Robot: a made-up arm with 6 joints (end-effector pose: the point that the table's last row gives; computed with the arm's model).
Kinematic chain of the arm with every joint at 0, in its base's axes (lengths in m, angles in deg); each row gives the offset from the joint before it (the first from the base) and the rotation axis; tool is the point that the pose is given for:
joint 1: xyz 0 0 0.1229 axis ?
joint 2: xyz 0 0.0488 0 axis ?
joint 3: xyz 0 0 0.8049 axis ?
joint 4: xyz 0 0 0.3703 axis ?
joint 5: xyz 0 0 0 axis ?
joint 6: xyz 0 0 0.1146 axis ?
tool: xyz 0 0 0
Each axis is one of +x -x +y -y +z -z.
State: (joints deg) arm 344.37 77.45 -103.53 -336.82 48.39 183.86
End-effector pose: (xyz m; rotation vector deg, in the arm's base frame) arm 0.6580 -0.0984 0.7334 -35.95 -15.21 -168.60
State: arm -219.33 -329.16 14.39 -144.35 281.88 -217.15
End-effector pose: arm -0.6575 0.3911 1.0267 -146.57 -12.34 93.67
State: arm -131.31 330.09 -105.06 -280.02 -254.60 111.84
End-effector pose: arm 0.5510 0.3883 0.5940 16.02 74.18 -57.18
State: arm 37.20 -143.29 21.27 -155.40 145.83 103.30
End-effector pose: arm -0.5579 -0.3958 -0.7181 -82.64 46.71 -57.25
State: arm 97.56 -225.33 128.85 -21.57 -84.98 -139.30
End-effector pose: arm -0.1171 0.1928 -0.5914 -146.67 -83.06 29.08
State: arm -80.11 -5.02 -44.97 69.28 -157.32 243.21
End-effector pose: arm -0.0413 0.2802 1.0828 101.27 -90.73 21.05
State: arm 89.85 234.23 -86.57 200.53 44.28 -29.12
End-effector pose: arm -0.0217 -0.3477 -0.6897 -83.17 -87.81 -81.78
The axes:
joint 1: +z
joint 2: +y
joint 3: +y
joint 4: +z
joint 5: +y
joint 6: +z

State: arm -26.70 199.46 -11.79 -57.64 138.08 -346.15
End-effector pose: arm -0.3170 0.1416 -0.9130 11.96 -37.25 40.72
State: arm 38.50 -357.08 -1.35 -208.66 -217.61 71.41
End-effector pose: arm -0.0612 0.0565 1.2078 128.02 -76.66 -39.45
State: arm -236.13 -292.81 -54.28 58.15 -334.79 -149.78
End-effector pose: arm -0.5615 0.6745 0.8912 -18.57 -28.77 33.71
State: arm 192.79 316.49 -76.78 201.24 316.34 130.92
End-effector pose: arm 0.9755 0.1420 0.5417 97.91 24.89 117.66
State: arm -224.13 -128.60 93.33 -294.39 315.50 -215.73
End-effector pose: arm 0.6753 -0.6211 -0.0294 -0.48 65.47 0.02
